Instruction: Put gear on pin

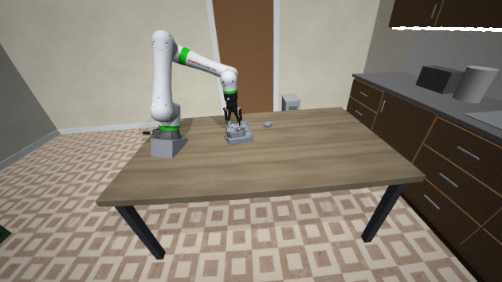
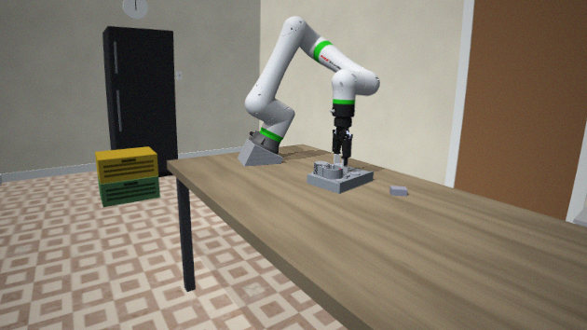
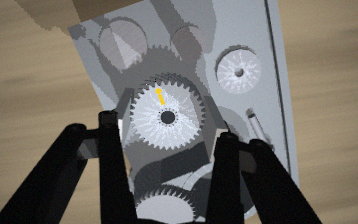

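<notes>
Now: hand 9 cm short of the thin pin-like post, 4 cm to the left of it and 3 cm above it. Also, from my hand: grey gear: 2 cm below; then small grey block: 26 cm ahead, 9 cm to the left, 6 cm below.
</notes>
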